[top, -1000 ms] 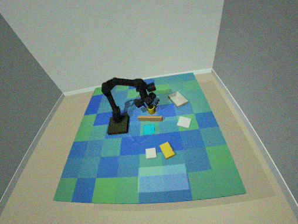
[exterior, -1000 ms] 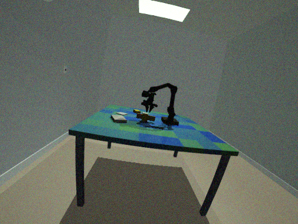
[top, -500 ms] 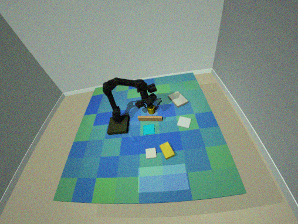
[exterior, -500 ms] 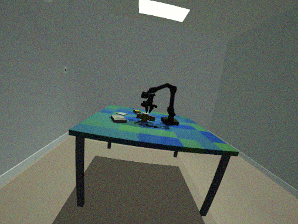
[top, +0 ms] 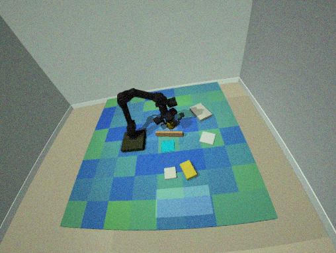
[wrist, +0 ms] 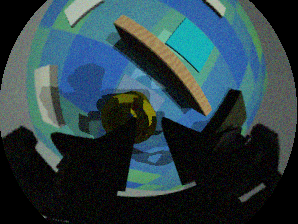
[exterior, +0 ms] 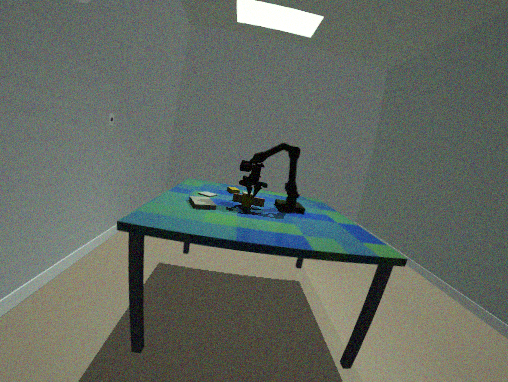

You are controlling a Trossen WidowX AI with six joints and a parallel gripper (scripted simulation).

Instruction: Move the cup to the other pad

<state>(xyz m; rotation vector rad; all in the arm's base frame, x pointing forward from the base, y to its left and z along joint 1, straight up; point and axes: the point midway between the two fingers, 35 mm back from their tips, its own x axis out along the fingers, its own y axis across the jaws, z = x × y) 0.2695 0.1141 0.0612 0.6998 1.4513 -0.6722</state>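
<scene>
My gripper tip is 3 cm above the cup, 2 cm to the right of it and 2 cm short of it. From my gripper tip the other things lie so: brown block (8 cm to the right, 5 cm below, 2 cm ahead); cyan pad (18 cm to the right, 7 cm below, 2 cm ahead); white slab (39 cm to the right, 7 cm ahead, 6 cm below).
</scene>
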